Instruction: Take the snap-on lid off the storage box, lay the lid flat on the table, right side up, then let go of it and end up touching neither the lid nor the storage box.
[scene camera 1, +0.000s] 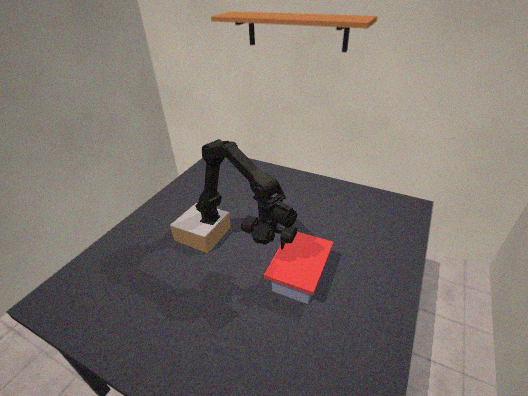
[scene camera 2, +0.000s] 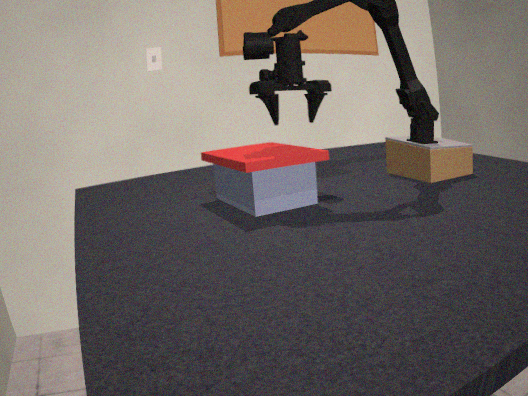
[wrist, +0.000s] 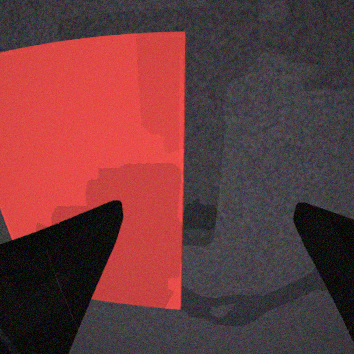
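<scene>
The red lid (scene camera 1: 303, 265) (scene camera 2: 265, 152) (wrist: 75, 125) sits flat on top of the blue-grey storage box (scene camera 1: 291, 291) (scene camera 2: 285, 187). My gripper (scene camera 2: 294, 123) (wrist: 208, 210) is open and empty and points straight down. It hangs a little above the lid, with a gap between the fingertips and the lid. In the wrist view one long edge of the lid lies between the two fingertips: the left fingertip is over the lid, and the right one is over the table beside it. The box is hidden under the lid in the wrist view.
The arm's base stands on a wooden block (scene camera 1: 192, 241) (scene camera 2: 410, 161) on the dark table (scene camera 1: 350, 350) (scene camera 2: 300, 310). A wooden shelf (scene camera 1: 295, 19) is on the wall, high above the table. A brown board (scene camera 2: 330, 30) hangs on the wall behind the arm.
</scene>
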